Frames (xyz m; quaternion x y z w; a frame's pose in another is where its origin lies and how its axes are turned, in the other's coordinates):
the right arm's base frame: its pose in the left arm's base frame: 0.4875 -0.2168 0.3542 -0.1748 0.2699 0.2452 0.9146
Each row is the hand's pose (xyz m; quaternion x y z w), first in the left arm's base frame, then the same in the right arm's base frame.
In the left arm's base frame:
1: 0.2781 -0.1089 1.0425 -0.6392 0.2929 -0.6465 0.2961
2: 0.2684 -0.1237 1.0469 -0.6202 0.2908 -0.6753 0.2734
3: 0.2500 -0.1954 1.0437 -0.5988 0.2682 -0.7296 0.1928
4: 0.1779 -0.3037 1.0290 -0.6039 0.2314 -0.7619 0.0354
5: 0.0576 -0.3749 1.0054 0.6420 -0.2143 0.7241 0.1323
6: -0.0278 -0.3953 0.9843 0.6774 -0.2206 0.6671 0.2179
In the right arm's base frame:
1: -0.5143 0.0730 0.5093 -0.2865 0.4577 -0.7852 0.3031
2: -0.5292 0.0654 0.5022 -0.2659 0.4623 -0.8012 0.2714
3: -0.5663 0.0173 0.4597 -0.2513 0.4676 -0.8293 0.1745
4: -0.6490 -0.0295 0.3697 -0.2838 0.4833 -0.8281 0.0136
5: -0.7489 -0.0181 0.2697 0.3623 -0.5157 0.7657 0.1285
6: -0.8066 0.0155 0.2089 0.4235 -0.5433 0.7010 0.1849

